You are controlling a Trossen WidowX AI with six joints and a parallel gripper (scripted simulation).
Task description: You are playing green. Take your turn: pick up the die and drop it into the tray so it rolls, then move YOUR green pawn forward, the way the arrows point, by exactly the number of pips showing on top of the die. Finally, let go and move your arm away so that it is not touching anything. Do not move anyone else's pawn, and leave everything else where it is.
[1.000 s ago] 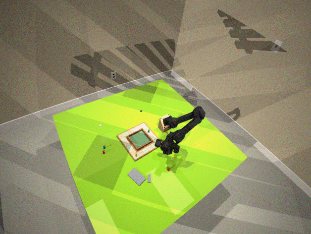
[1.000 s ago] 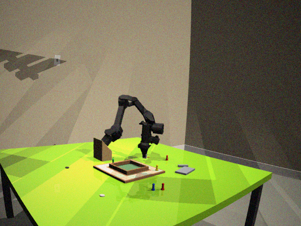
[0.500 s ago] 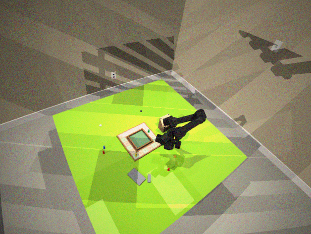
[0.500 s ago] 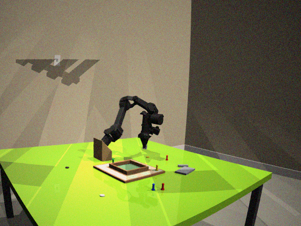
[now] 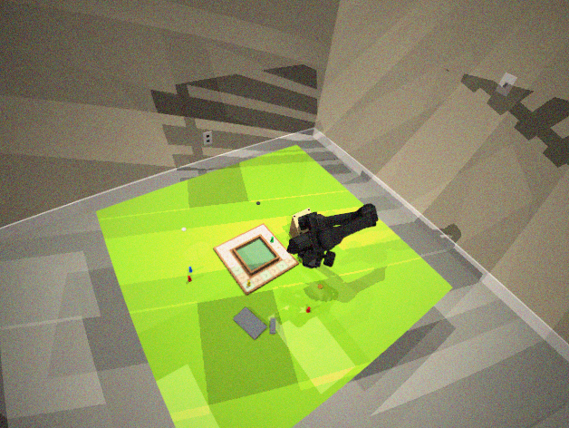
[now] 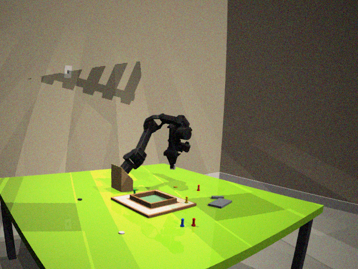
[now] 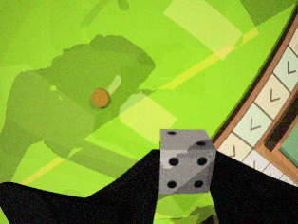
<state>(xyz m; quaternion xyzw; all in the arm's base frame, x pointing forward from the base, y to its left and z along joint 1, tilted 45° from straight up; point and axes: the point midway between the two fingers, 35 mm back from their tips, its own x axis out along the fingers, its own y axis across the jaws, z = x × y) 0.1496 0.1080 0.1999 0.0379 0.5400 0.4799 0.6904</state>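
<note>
The green pawn lies 2 cm ahead of my gripper tip, 24 cm to the right of it and 10 cm below it. The rest, counted from my gripper tip: white die: right at my gripper tip; yellow pawn: 22 cm ahead, 9 cm to the right, 10 cm below; orange disc: 5 cm behind, 7 cm to the left, 13 cm below.
</note>
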